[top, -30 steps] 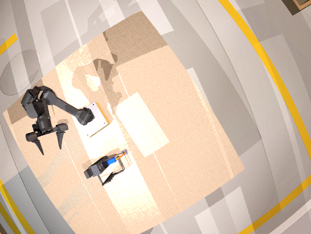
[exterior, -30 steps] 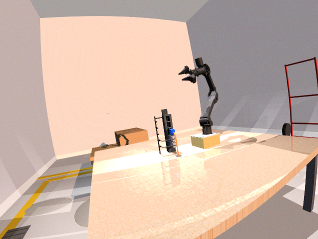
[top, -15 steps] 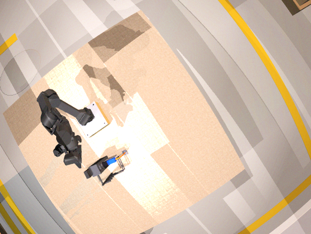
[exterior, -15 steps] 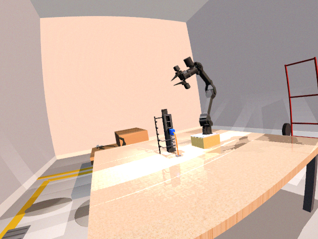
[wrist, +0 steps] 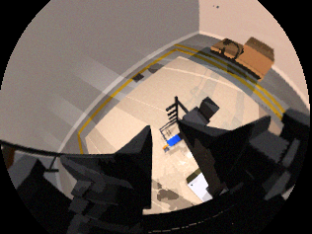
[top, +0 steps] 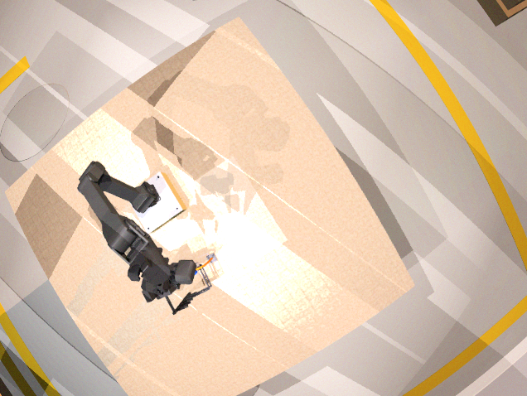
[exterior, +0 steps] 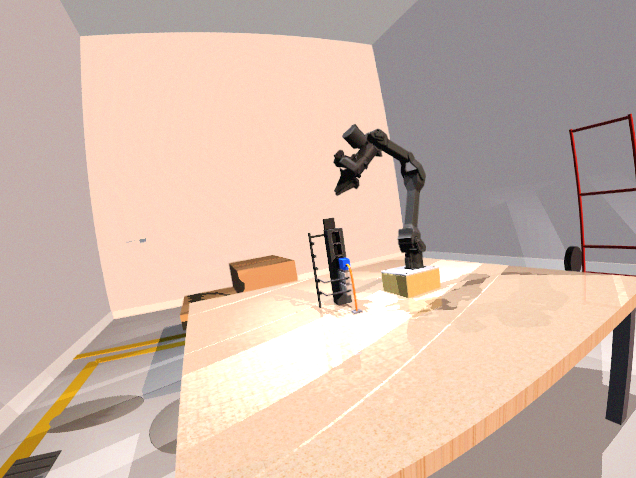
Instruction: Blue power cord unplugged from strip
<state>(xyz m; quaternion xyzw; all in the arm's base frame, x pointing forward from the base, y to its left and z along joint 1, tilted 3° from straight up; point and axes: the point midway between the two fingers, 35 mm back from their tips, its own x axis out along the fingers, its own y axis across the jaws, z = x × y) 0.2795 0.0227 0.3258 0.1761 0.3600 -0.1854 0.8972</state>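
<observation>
My gripper tip is 23 cm above the blue plug and 2 cm to the left of it.
</observation>
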